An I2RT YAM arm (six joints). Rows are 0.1 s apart.
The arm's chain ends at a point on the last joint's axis. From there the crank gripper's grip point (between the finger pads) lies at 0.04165 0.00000 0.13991 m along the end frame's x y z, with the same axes.
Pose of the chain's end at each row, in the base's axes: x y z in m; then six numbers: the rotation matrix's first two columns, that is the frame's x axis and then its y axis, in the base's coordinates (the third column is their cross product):
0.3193, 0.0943, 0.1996, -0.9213, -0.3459, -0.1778, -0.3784, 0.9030, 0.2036
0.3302, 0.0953, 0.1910, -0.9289, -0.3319, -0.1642, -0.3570, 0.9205, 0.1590
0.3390, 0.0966, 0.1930, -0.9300, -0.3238, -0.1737, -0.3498, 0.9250, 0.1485
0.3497, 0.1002, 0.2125, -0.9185, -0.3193, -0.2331, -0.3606, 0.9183, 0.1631
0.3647, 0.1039, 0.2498, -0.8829, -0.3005, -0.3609, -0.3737, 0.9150, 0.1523
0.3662, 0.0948, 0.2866, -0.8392, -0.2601, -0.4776, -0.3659, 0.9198, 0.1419
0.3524, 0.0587, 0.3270, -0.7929, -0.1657, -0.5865, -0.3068, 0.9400, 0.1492
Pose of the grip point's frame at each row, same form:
0.2935, 0.1156, 0.0575, -0.9213, -0.3459, -0.1778, -0.3784, 0.9030, 0.2036
0.3053, 0.1103, 0.0480, -0.9289, -0.3319, -0.1642, -0.3570, 0.9205, 0.1590
0.3160, 0.1109, 0.0496, -0.9300, -0.3238, -0.1737, -0.3498, 0.9250, 0.1485
0.3341, 0.1196, 0.0687, -0.9185, -0.3193, -0.2331, -0.3606, 0.9183, 0.1631
0.3677, 0.1291, 0.1060, -0.8829, -0.3005, -0.3609, -0.3737, 0.9150, 0.1523
0.3875, 0.1251, 0.1454, -0.8392, -0.2601, -0.4776, -0.3659, 0.9198, 0.1419
0.3931, 0.0935, 0.1912, -0.7929, -0.1657, -0.5865, -0.3068, 0.9400, 0.1492

